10 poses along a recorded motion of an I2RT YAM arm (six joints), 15 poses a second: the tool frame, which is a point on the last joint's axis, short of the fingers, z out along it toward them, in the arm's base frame.
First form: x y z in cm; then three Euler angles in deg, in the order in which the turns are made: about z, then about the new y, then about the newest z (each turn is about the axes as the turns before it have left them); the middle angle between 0 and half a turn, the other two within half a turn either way.
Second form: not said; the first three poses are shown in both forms.
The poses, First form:
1: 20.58 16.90 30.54 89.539 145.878 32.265
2: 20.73 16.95 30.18 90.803 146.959 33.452
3: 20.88 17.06 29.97 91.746 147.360 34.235
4: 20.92 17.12 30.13 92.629 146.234 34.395
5: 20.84 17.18 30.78 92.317 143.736 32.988
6: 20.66 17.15 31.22 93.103 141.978 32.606
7: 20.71 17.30 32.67 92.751 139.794 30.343
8: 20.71 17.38 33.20 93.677 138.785 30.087
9: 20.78 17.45 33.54 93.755 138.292 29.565
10: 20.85 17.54 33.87 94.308 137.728 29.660
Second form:
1:
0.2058 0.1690 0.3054
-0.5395 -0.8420 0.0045
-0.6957 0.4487 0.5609
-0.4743 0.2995 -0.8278

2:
0.2073 0.1695 0.3018
-0.5414 -0.8407 -0.0076
-0.7071 0.4504 0.5452
-0.4549 0.3006 -0.8383

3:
0.2088 0.1706 0.2997
-0.5411 -0.8408 -0.0164
-0.7130 0.4483 0.5391
-0.4459 0.3034 -0.8421

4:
0.2092 0.1712 0.3013
-0.5328 -0.8458 -0.0255
-0.7112 0.4313 0.5552
-0.4586 0.3140 -0.8313

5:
0.2084 0.1718 0.3078
-0.5167 -0.8558 -0.0239
-0.6978 0.4047 0.5910
-0.4961 0.3221 -0.8063

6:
0.2066 0.1715 0.3122
-0.5021 -0.8641 -0.0333
-0.6918 0.3783 0.6151
-0.5189 0.3319 -0.7878

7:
0.2071 0.1730 0.3267
-0.4730 -0.8805 -0.0310
-0.6826 0.3440 0.6448
-0.5571 0.3261 -0.7637

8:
0.2071 0.1738 0.3320
-0.4585 -0.8877 -0.0423
-0.6817 0.3208 0.6575
-0.5701 0.3303 -0.7522

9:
0.2078 0.1745 0.3354
-0.4498 -0.8921 -0.0436
-0.6803 0.3106 0.6639
-0.5787 0.3283 -0.7465

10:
0.2085 0.1754 0.3387
-0.4452 -0.8940 -0.0505
-0.6784 0.2999 0.6708
-0.5845 0.3329 -0.7400

